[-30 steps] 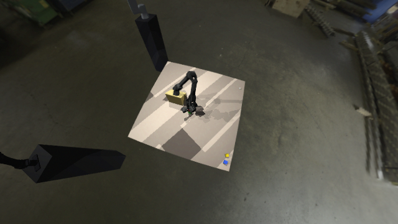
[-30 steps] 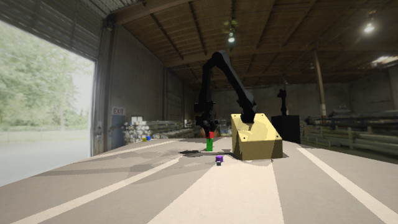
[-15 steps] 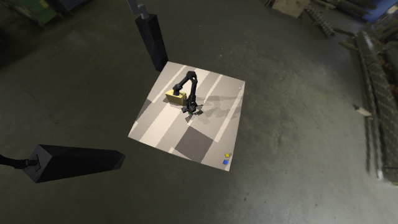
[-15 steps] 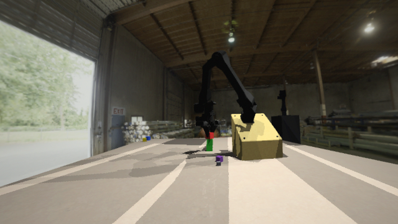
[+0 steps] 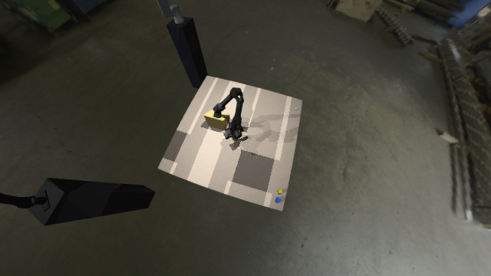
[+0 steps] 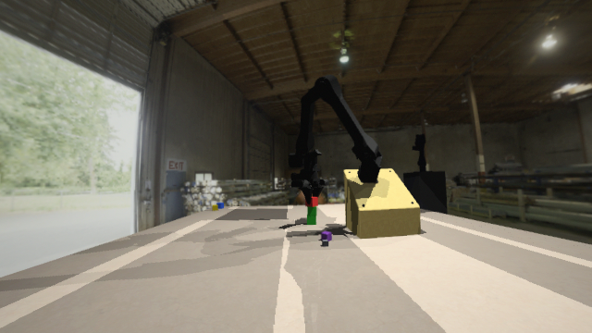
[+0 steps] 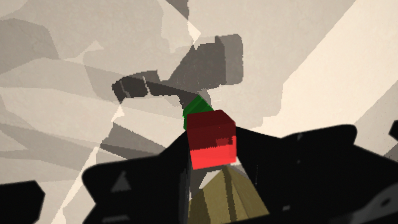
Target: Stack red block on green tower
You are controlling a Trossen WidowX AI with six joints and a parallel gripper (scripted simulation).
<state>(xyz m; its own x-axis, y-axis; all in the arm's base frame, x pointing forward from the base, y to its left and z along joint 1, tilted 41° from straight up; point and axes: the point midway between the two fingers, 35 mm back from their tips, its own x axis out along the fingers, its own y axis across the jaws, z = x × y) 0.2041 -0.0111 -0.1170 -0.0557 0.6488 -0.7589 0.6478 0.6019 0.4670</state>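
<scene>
Now: gripper tip 10 mm below the red block. Also, from my gripper tip: blue block (610 mm ahead, 420 mm to the right, 60 mm below); then small purple block (210 mm to the left, 70 mm below, 30 mm behind); then yellow block (600 mm ahead, 340 mm to the right, 70 mm below).
</scene>
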